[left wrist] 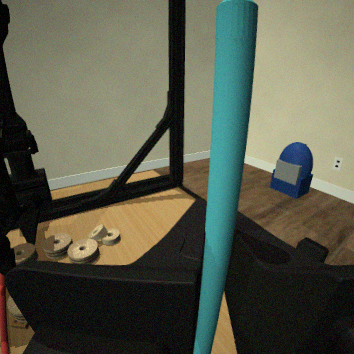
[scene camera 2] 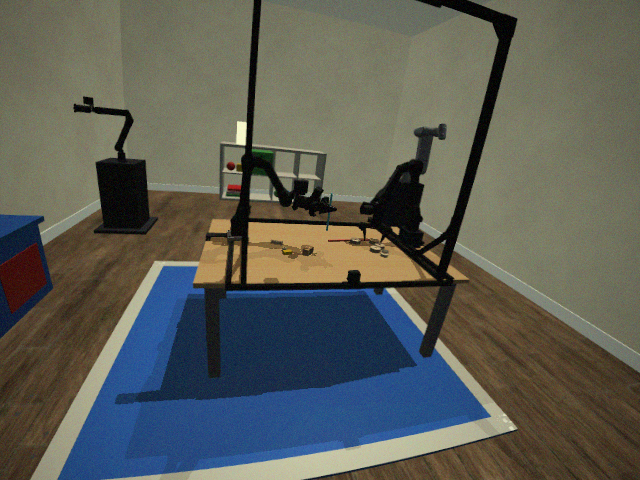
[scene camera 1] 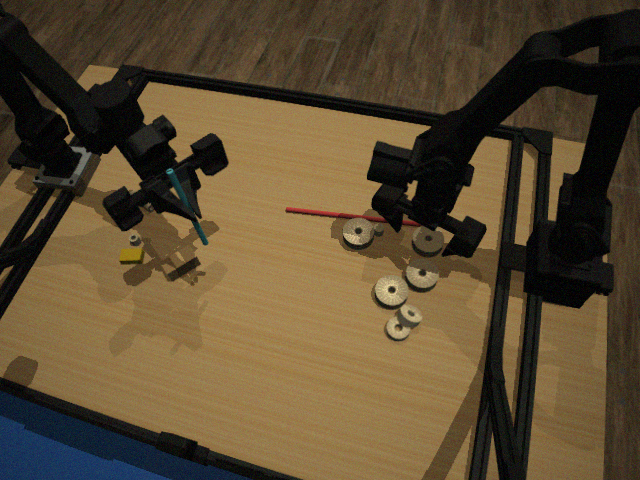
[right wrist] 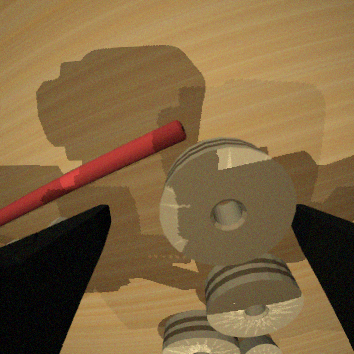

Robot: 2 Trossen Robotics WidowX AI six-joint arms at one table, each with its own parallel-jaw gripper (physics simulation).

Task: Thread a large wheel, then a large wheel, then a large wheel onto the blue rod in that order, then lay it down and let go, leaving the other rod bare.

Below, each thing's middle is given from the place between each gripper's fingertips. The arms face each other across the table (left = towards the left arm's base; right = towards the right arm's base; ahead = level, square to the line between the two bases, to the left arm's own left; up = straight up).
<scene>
My right gripper is now 15 cm past the blue rod [left wrist: 235,35], 33 cm to the right of it and 20 cm below it. The rest, counted from my right hand: red rod [right wrist: 173,132] (3 cm ahead, 13 cm to the left); dark block [scene camera 1: 183,261] (15 cm behind, 41 cm to the left, 1 cm above).
Right now the blue rod is 20 mm ahead of my left hand, 30 mm to the left of it and 20 mm below it. From my left hand the other things lie so: red rod (190 mm ahead, 170 mm to the right, 230 mm below); dark block (20 mm ahead, 110 mm to the left, 220 mm below).
</scene>
